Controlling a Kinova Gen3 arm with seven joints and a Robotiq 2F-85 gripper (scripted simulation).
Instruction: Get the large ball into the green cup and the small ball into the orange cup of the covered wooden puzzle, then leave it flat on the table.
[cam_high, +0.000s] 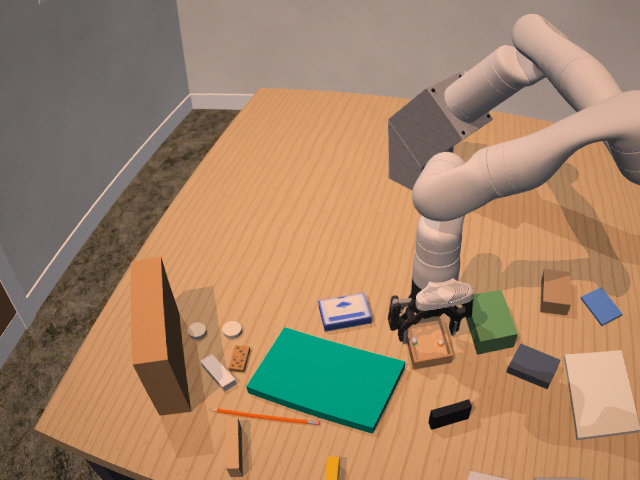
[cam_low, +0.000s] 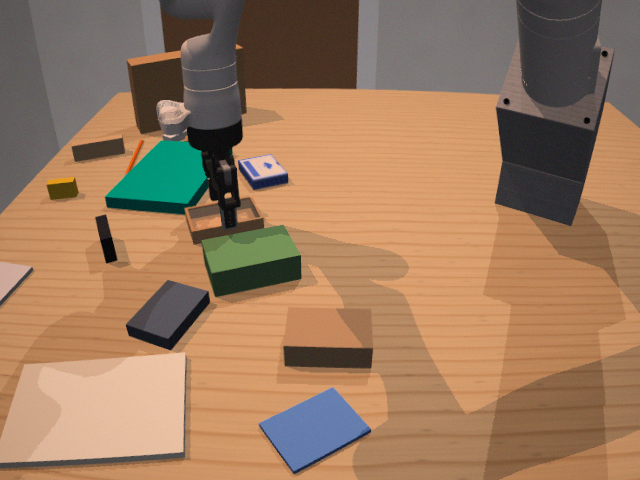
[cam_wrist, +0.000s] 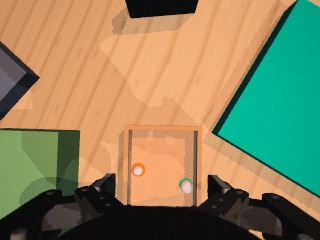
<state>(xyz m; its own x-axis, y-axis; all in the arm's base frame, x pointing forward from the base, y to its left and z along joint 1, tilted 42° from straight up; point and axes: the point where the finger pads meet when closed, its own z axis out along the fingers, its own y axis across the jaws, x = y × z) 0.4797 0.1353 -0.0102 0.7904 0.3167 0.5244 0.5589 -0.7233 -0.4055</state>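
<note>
The wooden puzzle is 20 mm below my hand. Also, from my hand: green block: 80 mm behind, 100 mm to the left, 10 mm below; teal slab: 150 mm ahead, 120 mm to the right, 20 mm below; black block: 140 mm ahead, 100 mm to the left, 10 mm below.
</note>
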